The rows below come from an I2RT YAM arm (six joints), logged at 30 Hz.
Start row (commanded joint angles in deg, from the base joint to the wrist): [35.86 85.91 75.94 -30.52 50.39 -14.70]
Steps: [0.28 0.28 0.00 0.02 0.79 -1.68]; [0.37 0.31 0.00 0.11 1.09 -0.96]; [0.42 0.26 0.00 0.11 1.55 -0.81]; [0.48 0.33 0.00 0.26 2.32 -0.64]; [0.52 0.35 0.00 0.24 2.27 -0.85]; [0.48 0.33 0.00 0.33 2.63 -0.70]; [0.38 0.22 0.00 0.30 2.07 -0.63]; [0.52 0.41 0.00 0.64 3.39 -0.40]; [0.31 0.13 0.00 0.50 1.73 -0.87]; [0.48 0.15 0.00 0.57 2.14 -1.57]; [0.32 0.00 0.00 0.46 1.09 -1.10]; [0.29 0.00 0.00 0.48 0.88 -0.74]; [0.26 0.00 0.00 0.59 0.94 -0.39]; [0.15 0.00 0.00 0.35 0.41 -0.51]
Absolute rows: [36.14 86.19 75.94 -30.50 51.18 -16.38]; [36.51 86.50 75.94 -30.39 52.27 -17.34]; [36.93 86.76 75.94 -30.28 53.82 -18.15]; [37.41 87.09 75.94 -30.02 56.14 -18.79]; [37.93 87.44 75.94 -29.78 58.41 -19.64]; [38.41 87.77 75.94 -29.45 61.04 -20.34]; [38.79 87.99 75.94 -29.15 63.11 -20.97]; [39.31 88.40 75.94 -28.51 66.50 -21.37]; [39.62 88.53 75.94 -28.01 68.23 -22.24]; [40.10 88.68 75.94 -27.44 70.37 -23.81]; [40.42 88.68 75.94 -26.98 71.46 -24.91]; [40.71 88.68 75.94 -26.50 72.34 -25.65]; [40.97 88.68 75.94 -25.91 73.28 -26.04]; [41.12 88.68 75.94 -25.56 73.69 -26.55]
